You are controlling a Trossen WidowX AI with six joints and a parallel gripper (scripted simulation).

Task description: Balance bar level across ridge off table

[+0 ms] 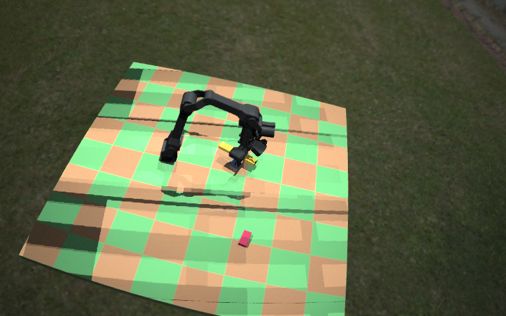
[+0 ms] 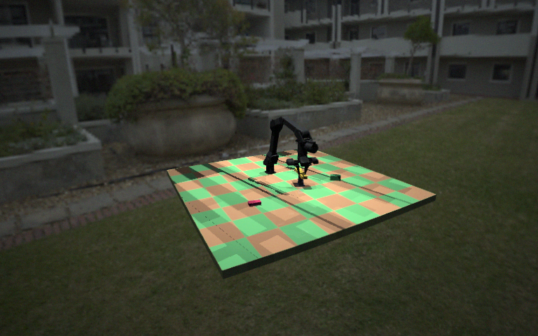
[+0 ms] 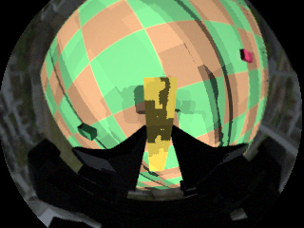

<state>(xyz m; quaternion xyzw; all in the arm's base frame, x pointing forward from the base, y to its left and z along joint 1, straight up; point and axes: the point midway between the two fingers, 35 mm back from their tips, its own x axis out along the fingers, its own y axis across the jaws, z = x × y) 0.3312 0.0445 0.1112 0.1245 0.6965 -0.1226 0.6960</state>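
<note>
Now: gripper tip 30 mm past the yellow bar and 10 mm to the right of it. Also, from my gripper tip: magenta block: 360 mm to the right, 80 mm ahead, 70 mm below; dark green block: 250 mm to the left, 60 mm below, 20 mm ahead.
</note>
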